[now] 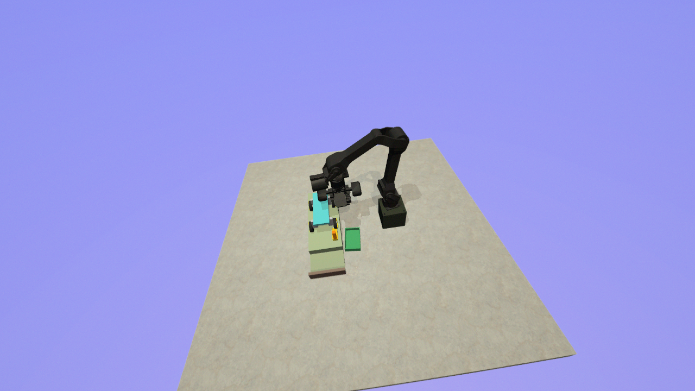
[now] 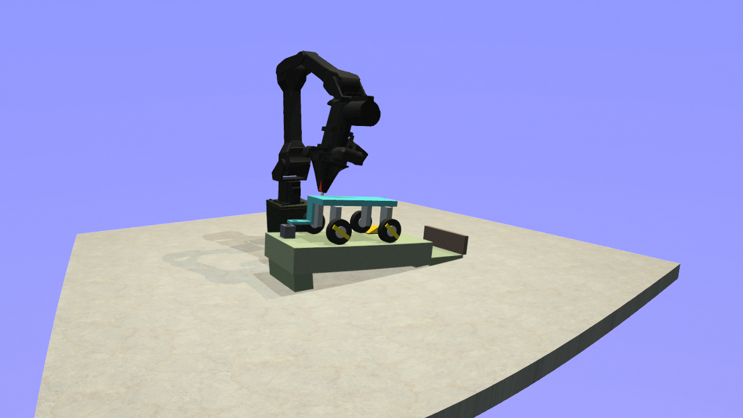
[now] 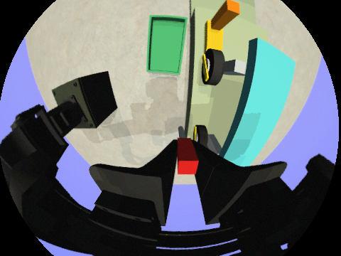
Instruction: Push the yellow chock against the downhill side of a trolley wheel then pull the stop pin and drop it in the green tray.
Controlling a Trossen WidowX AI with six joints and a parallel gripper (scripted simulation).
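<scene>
My gripper tip is 17 cm above the green tray, 12 cm to the right of it and 1 cm past it. The rest, counted from my gripper tip: red-headed stop pin: right at my gripper tip; then trolley: 10 cm ahead, 5 cm below; then green ramp: 11 cm below, 10 cm ahead, 1 cm to the right.
</scene>
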